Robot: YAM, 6 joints.
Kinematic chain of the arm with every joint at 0, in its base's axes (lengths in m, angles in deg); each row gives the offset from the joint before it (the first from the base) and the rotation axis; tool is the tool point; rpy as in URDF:
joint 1: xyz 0 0 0.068 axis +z
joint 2: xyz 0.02 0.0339 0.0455 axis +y
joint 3: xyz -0.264 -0.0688 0 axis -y
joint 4: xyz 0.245 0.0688 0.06 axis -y
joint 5: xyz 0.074 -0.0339 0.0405 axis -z
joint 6: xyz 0.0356 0 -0.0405 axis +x
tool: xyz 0 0 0 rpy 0 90 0
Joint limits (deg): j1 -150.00..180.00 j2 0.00..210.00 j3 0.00..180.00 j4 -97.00..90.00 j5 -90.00..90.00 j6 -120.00..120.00
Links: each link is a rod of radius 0.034 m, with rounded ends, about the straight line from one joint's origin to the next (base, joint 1, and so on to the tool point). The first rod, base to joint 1, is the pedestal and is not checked.
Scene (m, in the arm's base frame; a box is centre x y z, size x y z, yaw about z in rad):
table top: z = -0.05
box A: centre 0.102 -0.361 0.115 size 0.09 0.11 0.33 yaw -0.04
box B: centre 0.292 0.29 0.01 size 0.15 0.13 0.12 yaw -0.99
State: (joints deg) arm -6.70 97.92 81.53 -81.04 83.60 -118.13
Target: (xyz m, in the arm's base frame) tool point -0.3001 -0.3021 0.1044
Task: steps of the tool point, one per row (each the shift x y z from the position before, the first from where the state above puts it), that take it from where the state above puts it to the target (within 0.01 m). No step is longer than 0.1 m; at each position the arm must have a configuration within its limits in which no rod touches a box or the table.
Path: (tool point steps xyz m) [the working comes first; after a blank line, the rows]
Joints at the target: -130.05 137.78 98.09 -63.61 83.04 -118.13
Straight joint move there: touches box A.

1: -0.0281 -0.0633 -0.0597
2: -0.0523 -0.0468 -0.0551
3: -0.0669 -0.0221 -0.0475
4: -0.0696 0.0063 -0.0375
5: -0.0598 0.0322 -0.0255
6: -0.0407 0.0509 -0.0122
7: -0.0237 -0.0657 -0.0082
8: -0.0436 -0.0574 0.0022
9: -0.0602 -0.0427 0.0121
10: -0.0713 -0.0231 0.0211
11: -0.0760 -0.0005 0.0286

